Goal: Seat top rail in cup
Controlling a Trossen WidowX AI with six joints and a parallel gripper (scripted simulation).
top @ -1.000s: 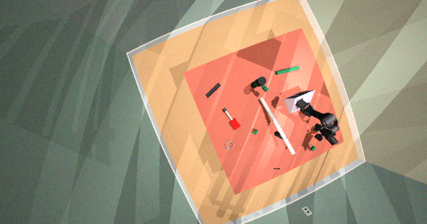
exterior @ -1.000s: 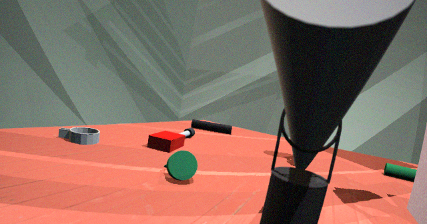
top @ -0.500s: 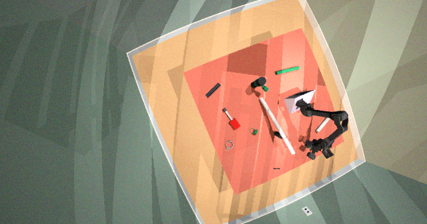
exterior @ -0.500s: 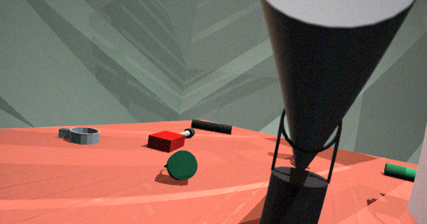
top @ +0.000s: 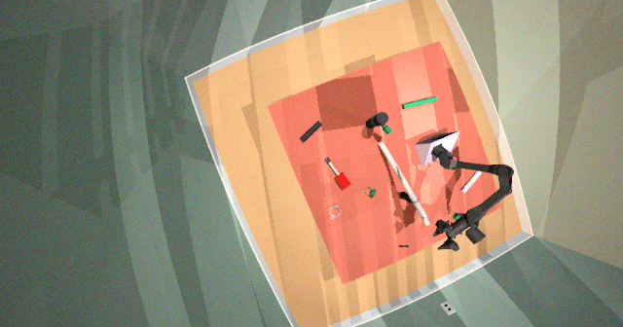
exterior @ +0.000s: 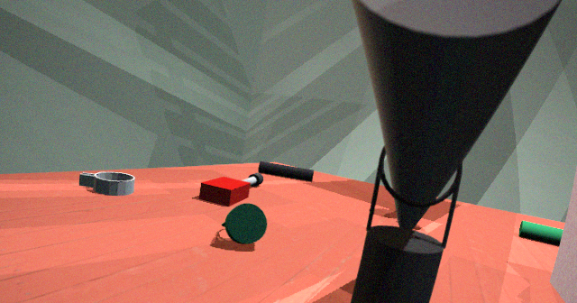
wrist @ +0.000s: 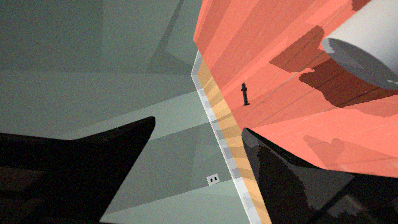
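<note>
My gripper tip is now 690 mm to the left of the green rail-end cup and 110 mm above it. The rest, counted from my gripper tip: handle (350 mm ahead, 560 mm to the right, 210 mm below); bolt (100 mm ahead, 100 mm to the left, 220 mm below); short white cylinder (500 mm behind, 110 mm to the right, 210 mm below).
</note>
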